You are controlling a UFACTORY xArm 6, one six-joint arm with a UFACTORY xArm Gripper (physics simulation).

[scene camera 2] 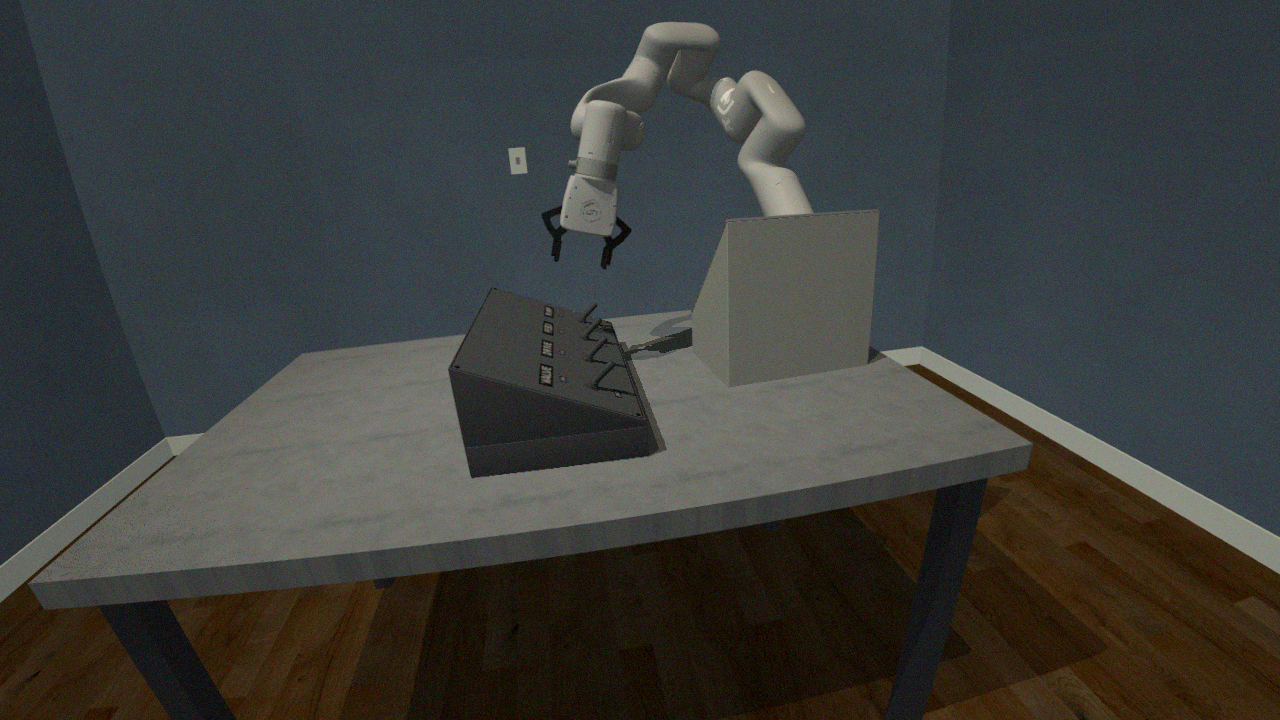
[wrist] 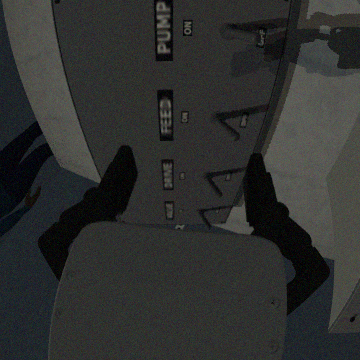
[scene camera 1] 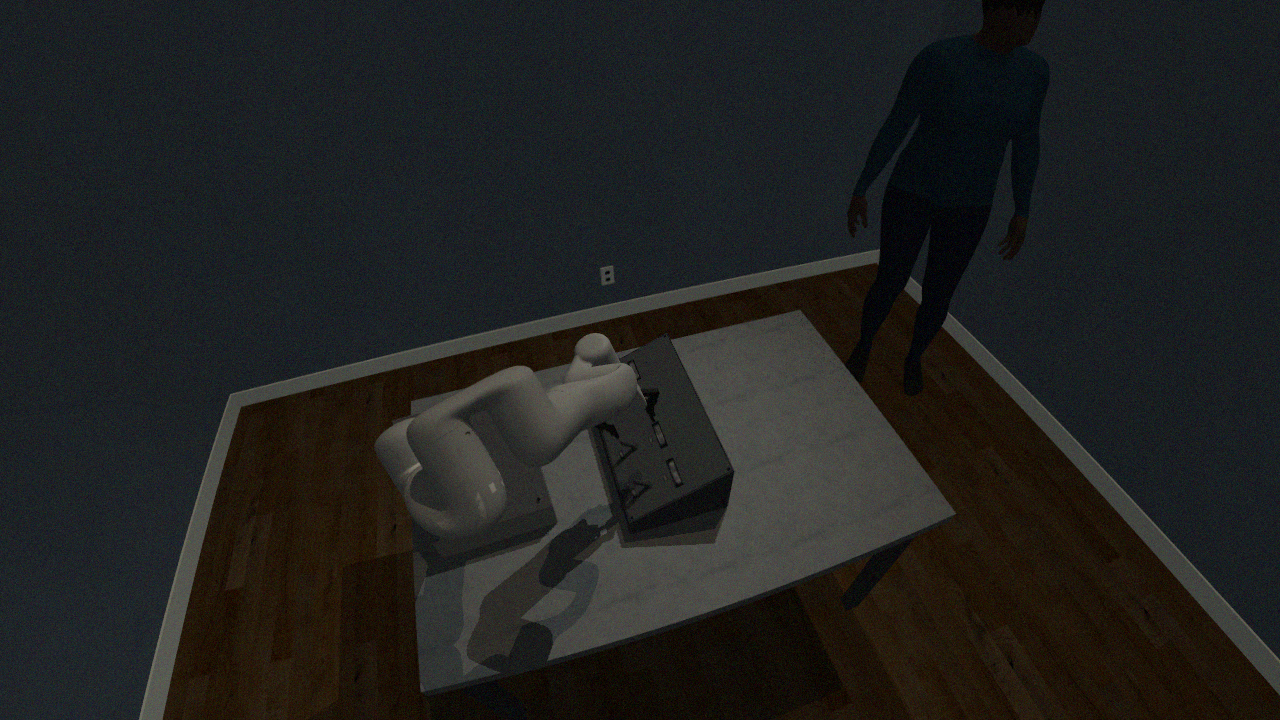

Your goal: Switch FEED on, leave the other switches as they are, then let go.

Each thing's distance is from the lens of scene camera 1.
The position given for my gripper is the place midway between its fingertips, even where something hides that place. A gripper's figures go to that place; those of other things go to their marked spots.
my gripper [scene camera 1: 634,426]: 123 cm
dark sloped switch panel [scene camera 1: 680,455]: 129 cm
